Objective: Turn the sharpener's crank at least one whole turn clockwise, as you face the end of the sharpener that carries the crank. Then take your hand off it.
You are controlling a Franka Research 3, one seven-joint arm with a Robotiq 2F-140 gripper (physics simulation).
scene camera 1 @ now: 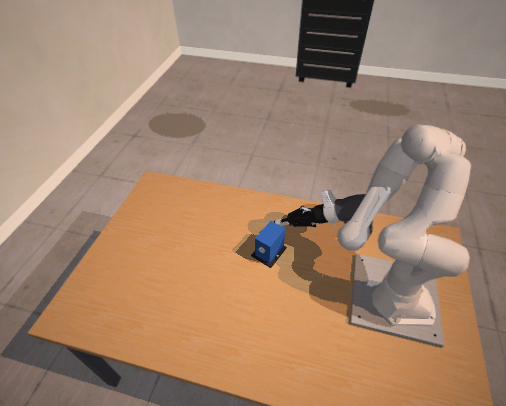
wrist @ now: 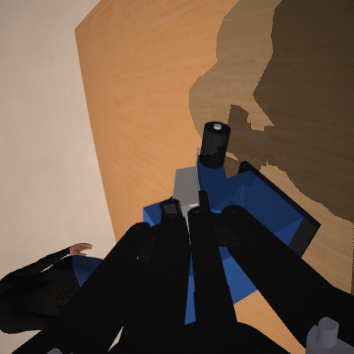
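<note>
The blue sharpener (scene camera 1: 270,242) (wrist: 267,202) stands upright on its dark base near the middle of the table. The crank's black round handle (wrist: 215,145) sticks out from the sharpener's crank end in the wrist view. The handle cannot be made out in the scene view, where that end faces away. My gripper (scene camera 1: 281,221) (wrist: 188,182) is shut and empty. Its pale fingertips are close to the sharpener's crank end, just left of the handle's foot in the wrist view. Whether they touch the crank cannot be told. The black fingers hide part of the sharpener and crank.
The wooden table (scene camera 1: 165,280) (wrist: 130,100) carries the sharpener and the arm's grey base plate (scene camera 1: 400,332). A black drawer cabinet (scene camera 1: 334,42) stands by the back wall. A person in dark clothes (wrist: 40,290) shows beyond the table at the lower left of the wrist view.
</note>
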